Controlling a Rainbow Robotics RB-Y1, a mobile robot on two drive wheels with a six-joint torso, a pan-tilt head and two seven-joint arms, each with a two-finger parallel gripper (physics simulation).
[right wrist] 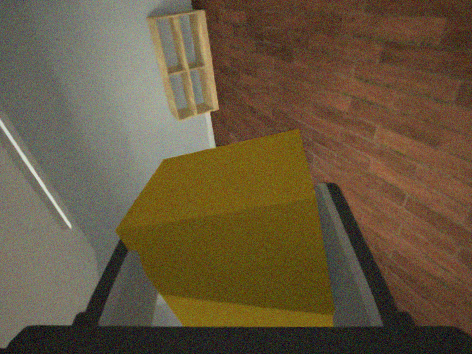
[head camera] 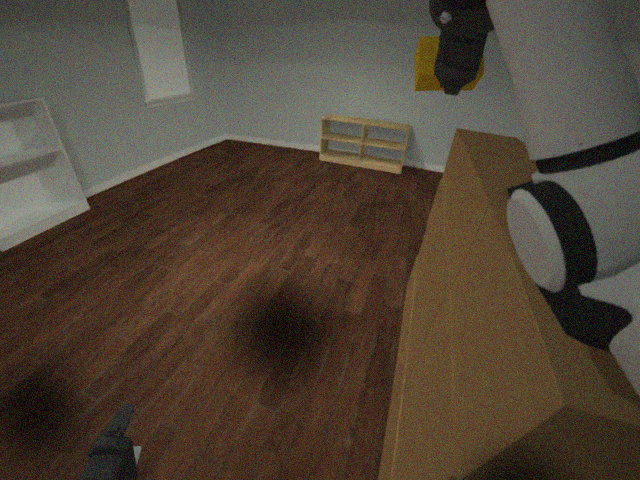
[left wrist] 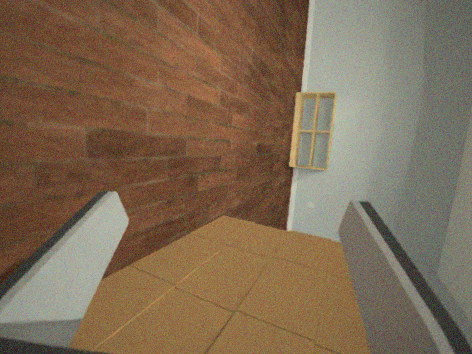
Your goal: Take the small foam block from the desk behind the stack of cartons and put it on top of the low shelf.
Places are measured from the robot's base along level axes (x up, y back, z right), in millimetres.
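Pixels of known places: left gripper, fingertip midpoint: [head camera: 133, 427] [left wrist: 229, 211]; right gripper, fingertip midpoint: [right wrist: 240, 199] [head camera: 457, 70].
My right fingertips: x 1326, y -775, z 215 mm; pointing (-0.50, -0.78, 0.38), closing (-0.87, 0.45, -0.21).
Behind a point stands the place of what it marks.
The small foam block [head camera: 426, 63] @[x 1330, y -745, z 153 mm] [right wrist: 240, 250] @[x 1344, y -738, z 216 mm] is yellow and held up in the air. My right gripper [head camera: 453, 82] @[x 1326, y -775, z 215 mm] [right wrist: 240, 199] @[x 1326, y -775, z 215 mm] is shut on it, with a finger on either side in the right wrist view. The low shelf [head camera: 364, 121] @[x 611, y -4234, z 623 mm] [left wrist: 314, 131] @[x 353, y -4104, z 602 mm] [right wrist: 185, 69] @[x 358, y -4139, z 620 mm] is light wood with open compartments and stands against the far wall, well beyond the block. My left gripper [head camera: 128, 410] [left wrist: 229, 211] @[x 764, y -467, z -319 mm] is open and empty; part of it shows at the bottom left of the head view. The desk does not show.
The brown stack of cartons [head camera: 465, 310] @[x 889, y -675, z 337 mm] [left wrist: 250, 280] @[x 515, y -1009, z 452 mm] rises close at the right of the head view, beside and below my right arm. It also fills the bottom middle of the left wrist view. A white shelf unit [head camera: 66, 178] @[x 318, y -2609, z -2466 mm] stands at the left wall.
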